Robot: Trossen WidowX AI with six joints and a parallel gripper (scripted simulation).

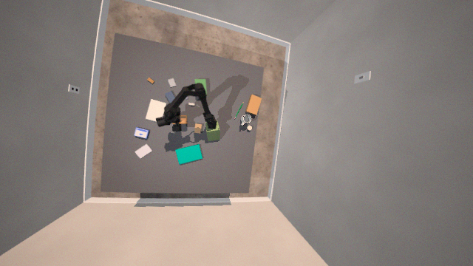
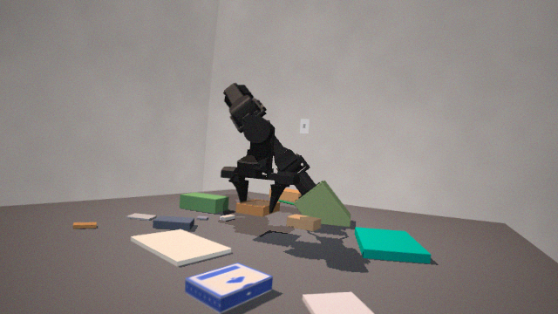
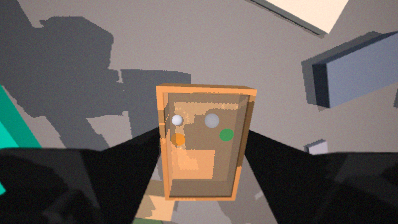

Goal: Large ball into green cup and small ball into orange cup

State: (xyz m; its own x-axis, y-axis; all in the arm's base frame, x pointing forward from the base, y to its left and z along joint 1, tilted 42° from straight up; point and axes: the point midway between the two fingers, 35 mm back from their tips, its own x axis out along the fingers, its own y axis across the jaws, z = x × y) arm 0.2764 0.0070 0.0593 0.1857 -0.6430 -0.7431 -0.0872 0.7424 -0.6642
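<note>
Now: the wooden puzzle 30 mm below my hand and 10 mm behind it. The rest, counted from my hand: small tan block: 160 mm behind, 80 mm below, 70 mm to the left; then cream slab: 190 mm ahead, 90 mm below, 60 mm to the right; then small white piece: 150 mm to the right, 90 mm below, 90 mm behind.
</note>
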